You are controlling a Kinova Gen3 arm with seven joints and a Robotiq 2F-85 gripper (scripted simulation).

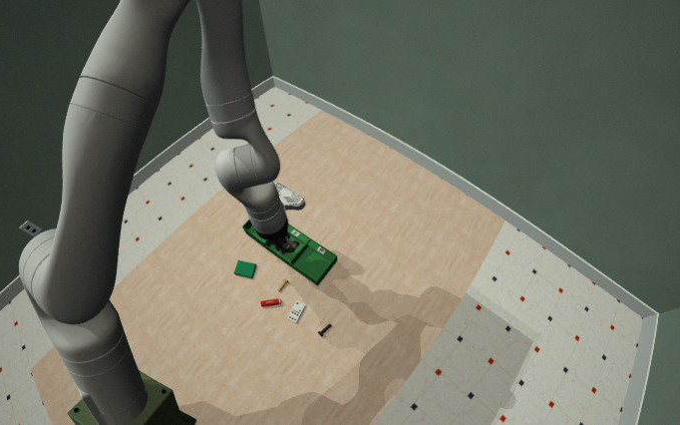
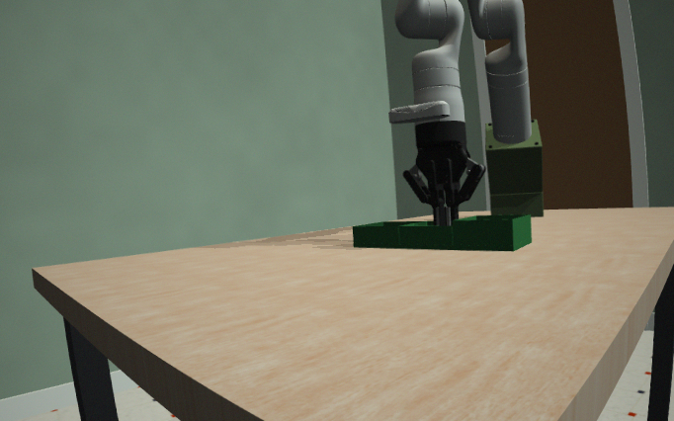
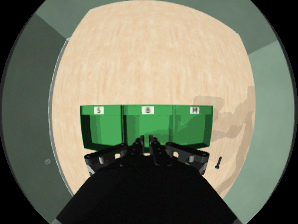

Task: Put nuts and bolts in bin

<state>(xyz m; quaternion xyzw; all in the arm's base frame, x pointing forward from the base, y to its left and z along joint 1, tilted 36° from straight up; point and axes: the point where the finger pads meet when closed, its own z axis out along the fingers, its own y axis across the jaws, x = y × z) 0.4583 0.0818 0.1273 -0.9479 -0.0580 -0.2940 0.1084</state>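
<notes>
Now: the green bin 20 mm below my hand and 20 mm ahead of it. Also, from my hand: brass bolt (70 mm to the right, 50 mm behind, 30 mm below); flat green block (110 mm behind, 30 mm to the left, 30 mm below); red cylinder (110 mm behind, 90 mm to the right, 30 mm below).
</notes>
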